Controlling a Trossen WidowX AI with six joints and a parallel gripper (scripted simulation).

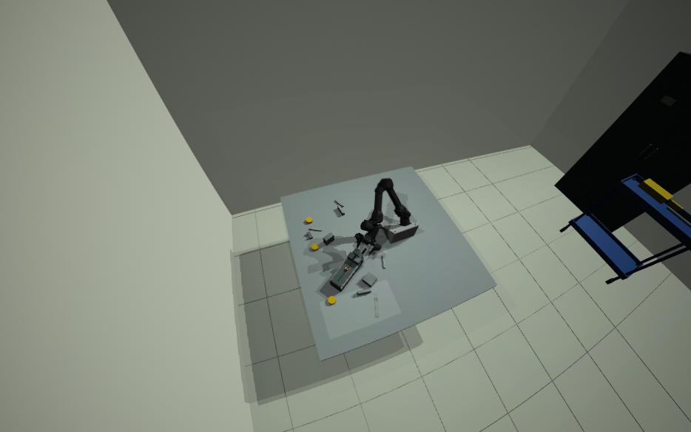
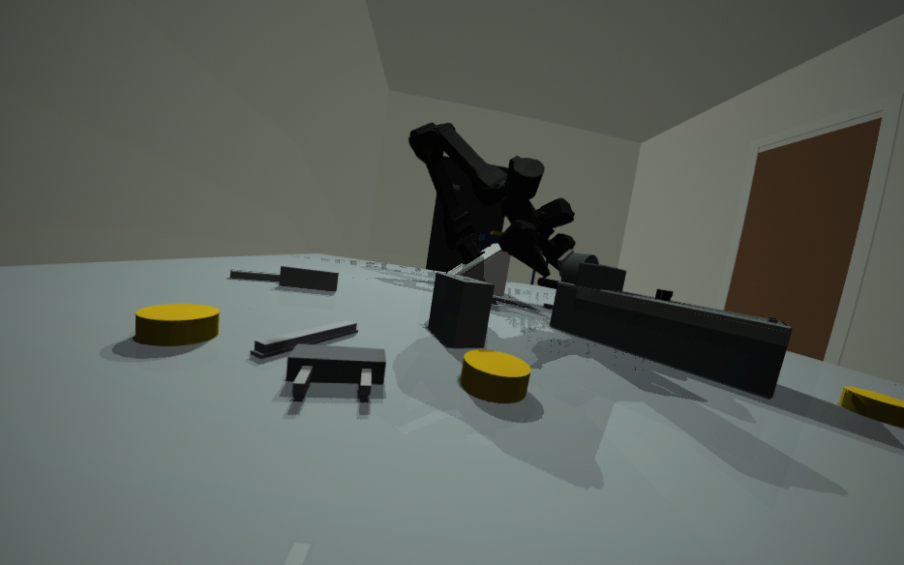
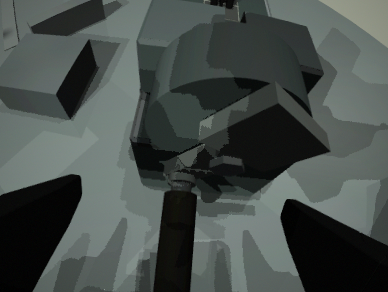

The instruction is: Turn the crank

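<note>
The dark crank handle lies 20 mm below my gripper tip, 20 mm behind it and 10 mm to the right of it. Also, from my gripper tip: bracket 340 mm to the right, 260 mm ahead, 70 mm below; then red pointer 160 mm ahead, 60 mm to the left.
</note>
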